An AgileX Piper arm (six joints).
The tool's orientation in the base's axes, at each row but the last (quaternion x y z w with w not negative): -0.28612 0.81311 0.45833 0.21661; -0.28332 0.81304 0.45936 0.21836; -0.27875 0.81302 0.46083 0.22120; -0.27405 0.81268 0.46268 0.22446; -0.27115 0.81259 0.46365 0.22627; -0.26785 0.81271 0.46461 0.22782; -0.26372 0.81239 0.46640 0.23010; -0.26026 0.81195 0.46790 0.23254; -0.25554 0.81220 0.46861 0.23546; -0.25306 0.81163 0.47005 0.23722; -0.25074 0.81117 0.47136 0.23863
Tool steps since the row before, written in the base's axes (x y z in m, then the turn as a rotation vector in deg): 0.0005 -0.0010 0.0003 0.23 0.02 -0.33; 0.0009 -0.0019 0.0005 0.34 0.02 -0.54; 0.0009 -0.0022 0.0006 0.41 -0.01 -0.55; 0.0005 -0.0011 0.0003 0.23 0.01 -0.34; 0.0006 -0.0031 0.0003 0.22 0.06 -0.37; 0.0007 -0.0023 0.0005 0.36 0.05 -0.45; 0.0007 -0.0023 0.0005 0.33 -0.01 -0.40; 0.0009 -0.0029 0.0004 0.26 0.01 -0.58; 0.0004 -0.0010 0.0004 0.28 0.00 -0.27; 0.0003 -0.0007 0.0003 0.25 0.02 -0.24; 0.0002 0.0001 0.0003 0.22 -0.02 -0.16
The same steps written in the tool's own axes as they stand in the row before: -0.0003 -0.0006 -0.0010 0.03 -0.35 0.20; -0.0005 -0.0011 -0.0018 0.07 -0.55 0.31; -0.0005 -0.0011 -0.0021 0.04 -0.62 0.30; -0.0003 -0.0006 -0.0010 0.04 -0.36 0.19; 0.0001 -0.0015 -0.0028 0.05 -0.35 0.25; -0.0003 -0.0011 -0.0022 0.00 -0.50 0.30; -0.0003 -0.0011 -0.0022 0.00 -0.47 0.22; -0.0003 -0.0016 -0.0026 0.16 -0.53 0.31; -0.0004 -0.0004 -0.0010 -0.04 -0.35 0.16; -0.0003 -0.0003 -0.0007 -0.04 -0.30 0.16; -0.0004 0.0001 0.0000 -0.06 -0.25 0.09
